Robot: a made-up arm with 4 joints.
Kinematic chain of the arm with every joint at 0, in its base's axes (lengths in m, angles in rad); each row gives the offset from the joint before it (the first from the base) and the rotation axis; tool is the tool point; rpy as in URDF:
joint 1: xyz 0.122 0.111 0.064 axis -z
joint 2: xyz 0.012 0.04 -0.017 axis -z
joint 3: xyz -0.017 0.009 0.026 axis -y
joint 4: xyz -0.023 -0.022 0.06 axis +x
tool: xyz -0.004 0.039 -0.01 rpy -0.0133 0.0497 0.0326
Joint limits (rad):
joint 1: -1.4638..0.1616
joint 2: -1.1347..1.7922
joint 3: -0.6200..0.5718
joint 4: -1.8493..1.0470
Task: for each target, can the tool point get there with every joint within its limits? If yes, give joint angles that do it. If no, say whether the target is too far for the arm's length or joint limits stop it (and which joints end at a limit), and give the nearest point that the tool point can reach.
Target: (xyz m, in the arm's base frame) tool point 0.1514 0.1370 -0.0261
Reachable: no: joint limits stop it (at a limit: joint 1, joint 2, joint 3) | nearest point 0.1389 0.1202 0.0760 | short by 0.104 m
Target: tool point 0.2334 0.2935 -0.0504
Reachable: no: too far | nearest point 0.1662 0.1954 0.0792 | short by 0.176 m
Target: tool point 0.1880 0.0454 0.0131
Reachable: no: joint limits stop it (at a limit: joint 2, joint 3, joint 4) | nearest point 0.1432 0.0900 0.0796 | short by 0.092 m
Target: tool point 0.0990 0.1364 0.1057
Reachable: yes | joints -0.0946 -0.5763 -0.3393 -0.7948
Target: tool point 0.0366 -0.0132 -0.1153
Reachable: no: too far | nearest point 0.0652 0.0724 0.0768 | short by 0.212 m
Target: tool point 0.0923 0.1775 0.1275
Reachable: yes | joints -0.6598 0.7992 -0.4930 -0.0687
